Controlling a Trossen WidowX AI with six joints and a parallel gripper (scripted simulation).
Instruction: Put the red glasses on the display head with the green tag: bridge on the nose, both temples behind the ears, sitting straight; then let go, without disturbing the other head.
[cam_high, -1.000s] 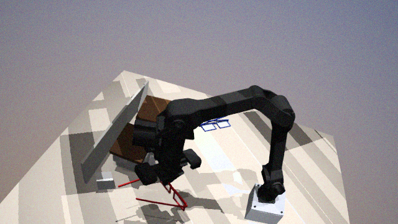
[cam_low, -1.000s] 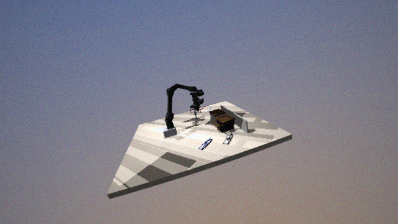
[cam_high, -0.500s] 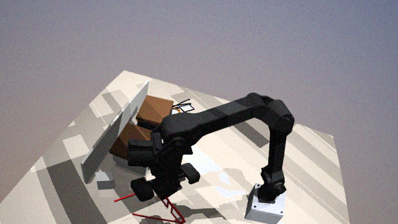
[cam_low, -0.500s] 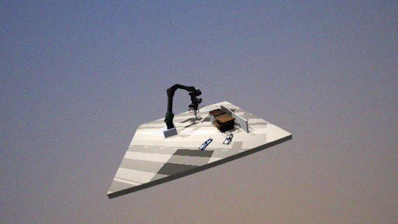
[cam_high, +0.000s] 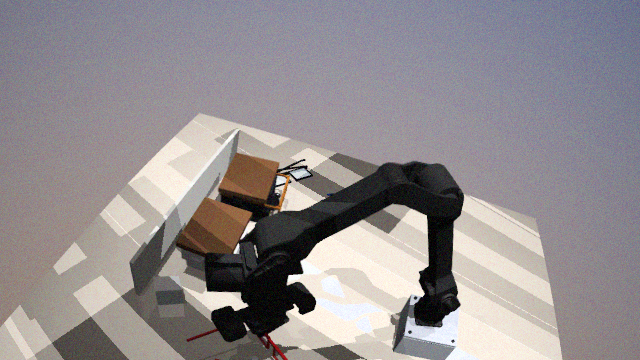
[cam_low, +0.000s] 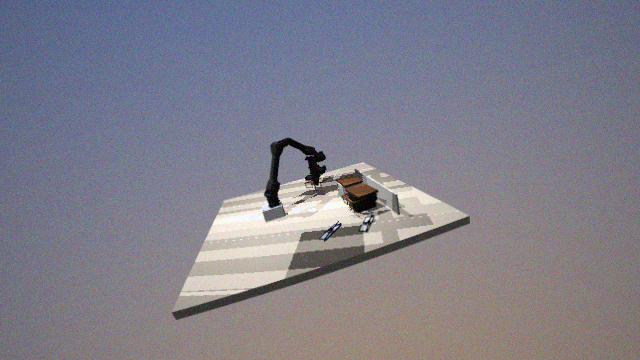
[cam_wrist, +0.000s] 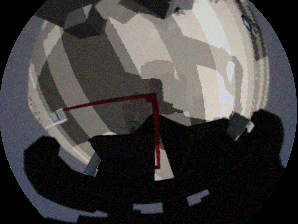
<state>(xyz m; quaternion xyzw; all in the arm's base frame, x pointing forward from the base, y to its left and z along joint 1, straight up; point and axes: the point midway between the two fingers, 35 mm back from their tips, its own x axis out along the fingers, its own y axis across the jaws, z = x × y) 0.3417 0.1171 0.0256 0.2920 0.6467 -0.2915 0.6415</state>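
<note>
My gripper tip is 50 mm to the right of the red glasses, 30 mm short of it and 10 mm below it. Round my gripper tip: grey block: 220 mm ahead, 70 mm to the right, 40 mm below; then grey upright panel: 350 mm to the right, 240 mm ahead, 10 mm below.
</note>
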